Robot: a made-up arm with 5 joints. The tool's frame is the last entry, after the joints.
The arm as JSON. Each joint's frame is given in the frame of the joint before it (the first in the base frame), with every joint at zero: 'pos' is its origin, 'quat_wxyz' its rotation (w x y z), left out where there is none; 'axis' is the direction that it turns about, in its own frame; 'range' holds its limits. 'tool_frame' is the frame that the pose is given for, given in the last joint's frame.
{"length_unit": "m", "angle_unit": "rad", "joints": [
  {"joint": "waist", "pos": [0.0, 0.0, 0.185], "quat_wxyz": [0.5, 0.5, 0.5, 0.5], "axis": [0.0, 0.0, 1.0], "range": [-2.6, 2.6]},
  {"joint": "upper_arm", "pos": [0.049, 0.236, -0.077], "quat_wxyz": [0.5, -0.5, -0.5, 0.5], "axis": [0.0, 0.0, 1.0], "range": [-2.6, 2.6]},
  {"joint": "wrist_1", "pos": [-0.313, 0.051, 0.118], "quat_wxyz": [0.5, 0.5, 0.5, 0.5], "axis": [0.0, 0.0, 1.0], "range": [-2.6, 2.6]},
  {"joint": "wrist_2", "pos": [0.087, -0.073, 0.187], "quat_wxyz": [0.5, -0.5, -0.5, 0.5], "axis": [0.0, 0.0, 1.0], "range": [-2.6, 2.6]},
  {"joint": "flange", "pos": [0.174, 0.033, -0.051], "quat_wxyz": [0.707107, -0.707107, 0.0, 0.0], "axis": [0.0, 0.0, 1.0], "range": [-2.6, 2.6]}
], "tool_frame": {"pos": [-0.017, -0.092, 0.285], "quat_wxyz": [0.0, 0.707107, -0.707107, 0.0]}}
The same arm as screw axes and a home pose.
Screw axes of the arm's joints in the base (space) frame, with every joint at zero. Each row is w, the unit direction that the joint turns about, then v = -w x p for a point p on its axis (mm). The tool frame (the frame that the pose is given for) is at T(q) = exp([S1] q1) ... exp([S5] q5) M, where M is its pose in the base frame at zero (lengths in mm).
S1: w 1 0 0 v 0 185 0
S2: w 0 -1 0 v 421 0 77
S3: w 0 0 1 v -69 128 0
S4: w 1 0 0 v 0 295 -4
S5: w 0 0 -1 v 170 -266 0
M: xyz -174 -153 -23 (mm) rpy 0 0 0 (rad, as in URDF)
Joint limits (rad, base to tool): -2.6..2.6 -2.6..2.6 -2.6..2.6 -2.6..2.6 -2.6..2.6

